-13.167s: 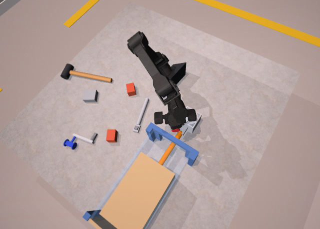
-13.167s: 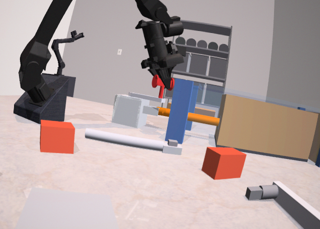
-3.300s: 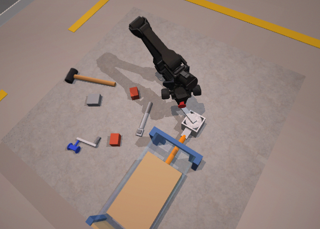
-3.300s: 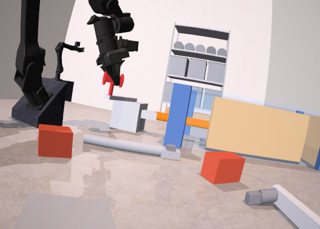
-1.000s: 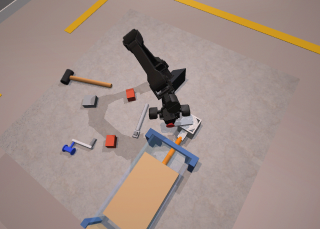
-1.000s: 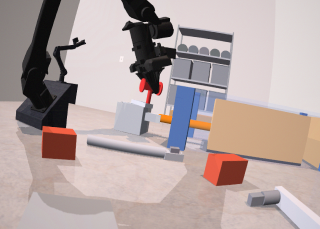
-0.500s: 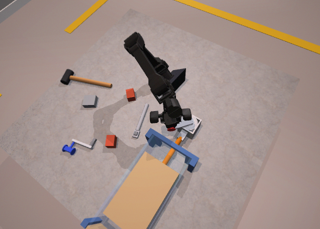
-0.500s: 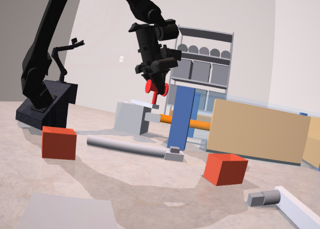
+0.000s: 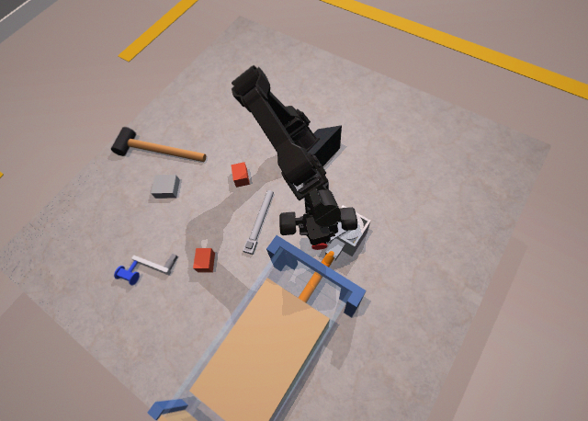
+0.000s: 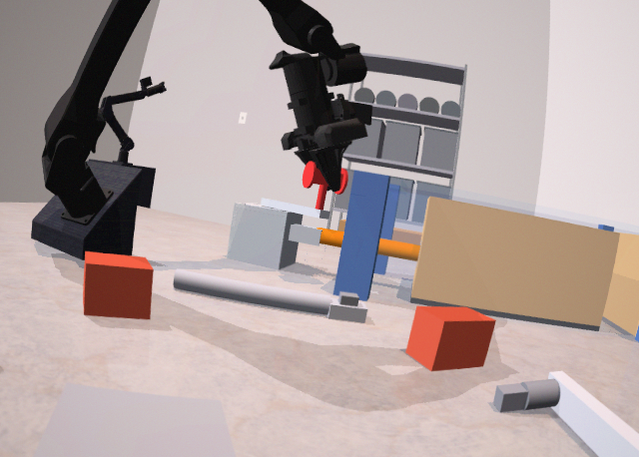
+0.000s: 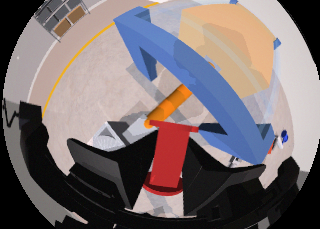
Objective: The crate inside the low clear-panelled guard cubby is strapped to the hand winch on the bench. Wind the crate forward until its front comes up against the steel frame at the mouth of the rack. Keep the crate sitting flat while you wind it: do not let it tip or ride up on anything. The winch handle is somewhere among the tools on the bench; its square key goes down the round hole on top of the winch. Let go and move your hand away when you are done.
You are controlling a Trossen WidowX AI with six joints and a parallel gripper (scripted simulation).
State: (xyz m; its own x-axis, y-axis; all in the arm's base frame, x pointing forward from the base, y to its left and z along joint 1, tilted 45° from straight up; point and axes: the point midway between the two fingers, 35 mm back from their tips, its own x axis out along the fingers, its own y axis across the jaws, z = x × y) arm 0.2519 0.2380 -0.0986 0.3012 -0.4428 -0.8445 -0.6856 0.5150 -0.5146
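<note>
Now: gripper tip 5 cm past the crank handle and 3 cm above it. The rest, counted from my gripper tip: frame: 5 cm ahead, 3 cm to the left, 3 cm below; red knob: 1 cm behind, 1 cm to the right; grey winch: 12 cm behind, 1 cm to the left, 10 cm below.
</note>
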